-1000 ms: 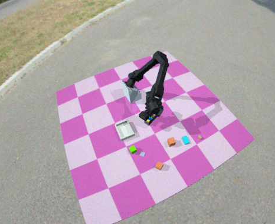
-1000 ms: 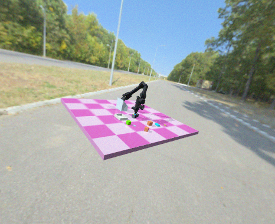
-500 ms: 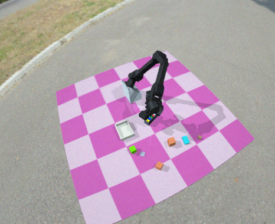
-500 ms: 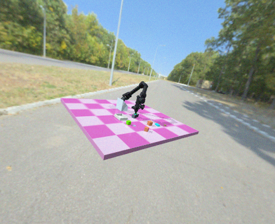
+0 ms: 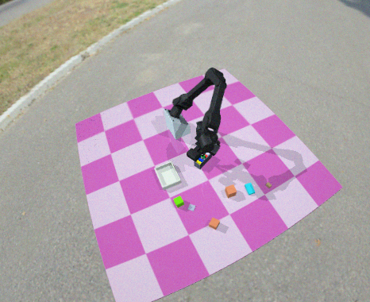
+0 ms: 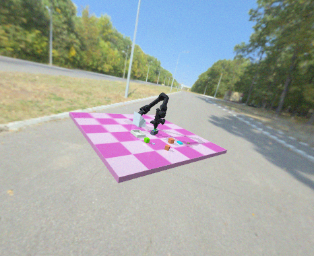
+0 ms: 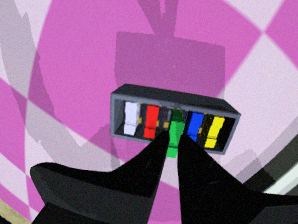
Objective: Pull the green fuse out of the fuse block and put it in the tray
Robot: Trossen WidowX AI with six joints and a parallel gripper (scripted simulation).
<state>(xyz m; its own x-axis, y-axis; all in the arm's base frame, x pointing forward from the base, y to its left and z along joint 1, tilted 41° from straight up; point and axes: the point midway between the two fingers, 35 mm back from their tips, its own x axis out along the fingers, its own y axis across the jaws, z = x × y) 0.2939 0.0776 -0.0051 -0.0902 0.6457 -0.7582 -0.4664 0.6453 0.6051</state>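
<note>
Right now my gripper tip is 30 mm above the blue fuse, 20 mm to the left of it and 10 mm short of it. Also, from my gripper tip: green fuse: 10 mm below; then yellow fuse: 30 mm to the right, 30 mm below, 20 mm ahead; then red fuse: 30 mm below, 20 mm to the left, 10 mm behind.
</note>
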